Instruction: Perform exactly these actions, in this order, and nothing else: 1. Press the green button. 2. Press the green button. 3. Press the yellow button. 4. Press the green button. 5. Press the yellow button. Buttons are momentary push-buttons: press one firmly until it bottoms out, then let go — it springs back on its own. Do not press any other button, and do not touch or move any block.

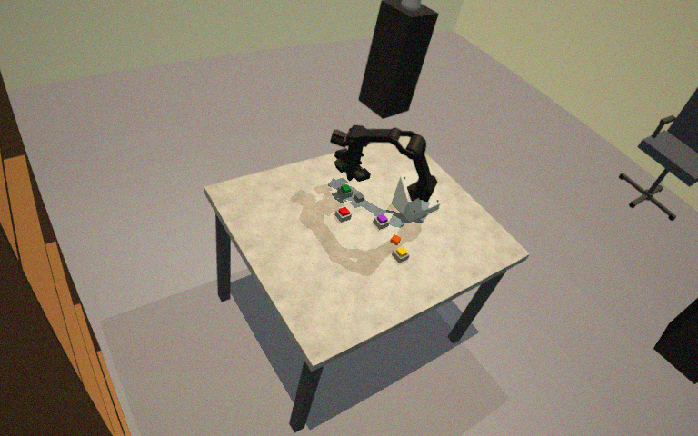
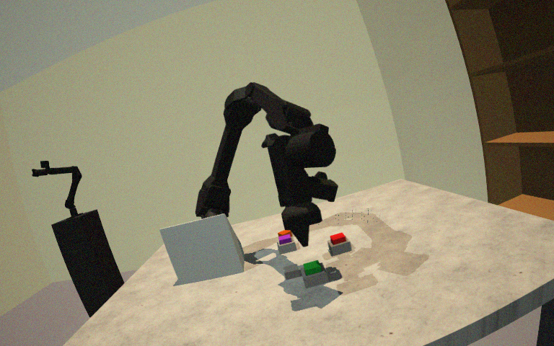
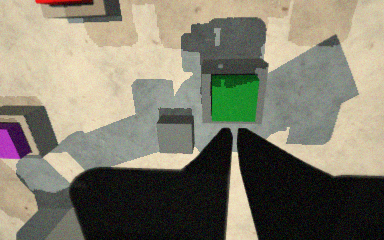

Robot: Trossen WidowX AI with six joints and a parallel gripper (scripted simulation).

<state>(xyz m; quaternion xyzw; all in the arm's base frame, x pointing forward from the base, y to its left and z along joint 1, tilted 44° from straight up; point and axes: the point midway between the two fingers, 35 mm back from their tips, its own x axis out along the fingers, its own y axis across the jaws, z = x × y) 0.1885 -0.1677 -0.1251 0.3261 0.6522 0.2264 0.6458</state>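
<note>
The green button lies 50 mm below my gripper tip. From my gripper tip the other things lie so: small grey block 70 mm below, 50 mm to the left, 30 mm behind; purple button 210 mm to the left, 50 mm below, 10 mm behind; red button 100 mm to the left, 100 mm ahead, 50 mm below.
</note>
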